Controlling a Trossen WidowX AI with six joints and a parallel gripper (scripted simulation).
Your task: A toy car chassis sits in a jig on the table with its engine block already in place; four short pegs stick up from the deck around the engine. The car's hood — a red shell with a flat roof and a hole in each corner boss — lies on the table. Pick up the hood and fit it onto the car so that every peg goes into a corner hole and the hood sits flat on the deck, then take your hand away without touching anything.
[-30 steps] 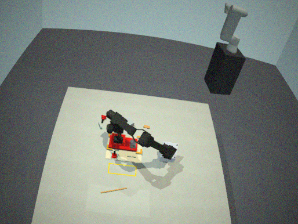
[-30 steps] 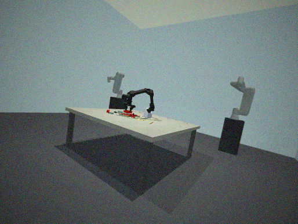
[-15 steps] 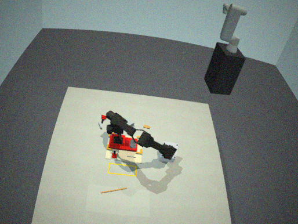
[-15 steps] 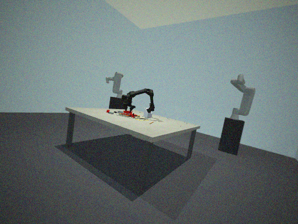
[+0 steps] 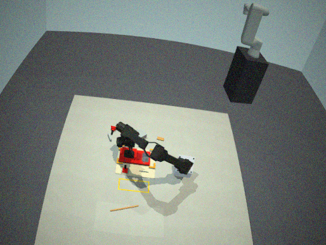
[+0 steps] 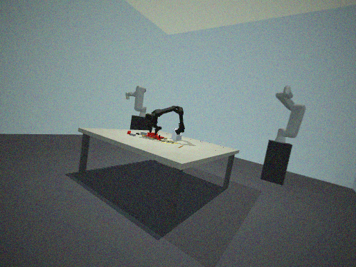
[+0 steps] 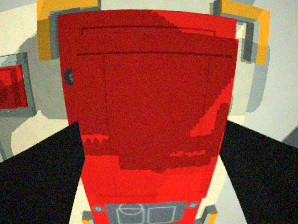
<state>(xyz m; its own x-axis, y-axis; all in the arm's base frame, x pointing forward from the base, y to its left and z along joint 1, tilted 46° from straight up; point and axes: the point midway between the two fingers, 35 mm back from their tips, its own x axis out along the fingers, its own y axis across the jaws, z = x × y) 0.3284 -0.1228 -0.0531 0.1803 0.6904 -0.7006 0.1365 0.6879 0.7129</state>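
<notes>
My gripper tip is now 20 mm above the grey engine block. Also, from my gripper tip: red hood: 10 mm above; then orange stick: 50 mm ahead, 390 mm to the left, 40 mm below.
</notes>
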